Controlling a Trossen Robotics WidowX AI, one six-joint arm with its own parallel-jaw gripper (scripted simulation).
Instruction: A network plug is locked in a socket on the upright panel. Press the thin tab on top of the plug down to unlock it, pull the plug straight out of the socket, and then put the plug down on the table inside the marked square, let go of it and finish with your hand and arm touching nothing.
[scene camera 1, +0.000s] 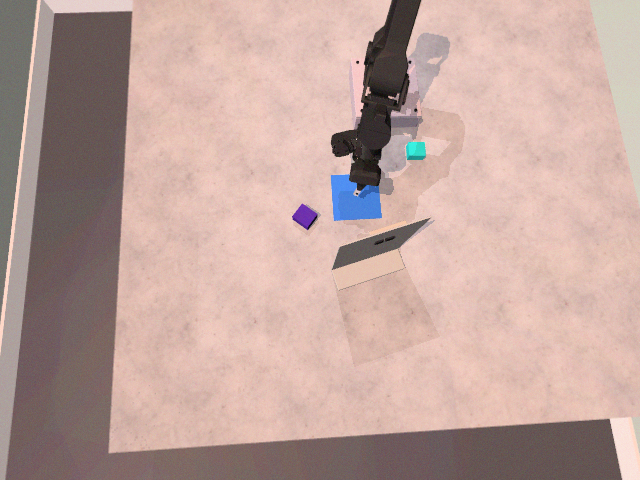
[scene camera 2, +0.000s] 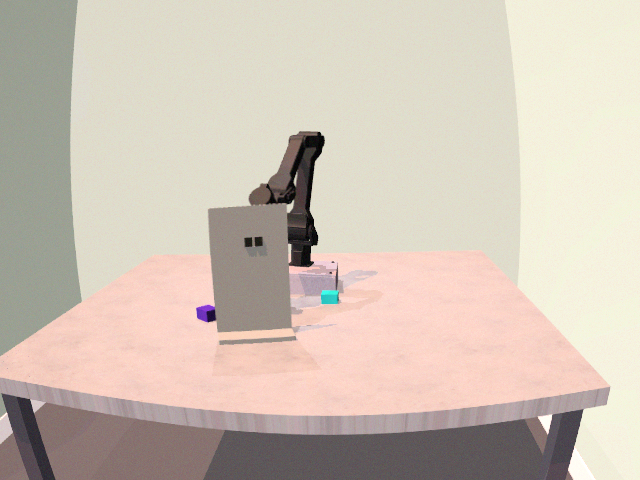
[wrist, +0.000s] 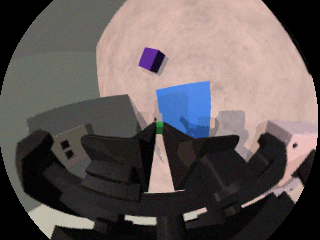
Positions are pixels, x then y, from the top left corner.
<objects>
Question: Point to my gripper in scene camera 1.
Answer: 359, 188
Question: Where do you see an upright grey panel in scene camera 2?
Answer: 249, 257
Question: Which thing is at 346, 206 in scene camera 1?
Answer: A blue marked square.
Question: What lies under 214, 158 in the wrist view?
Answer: My gripper.
</objects>
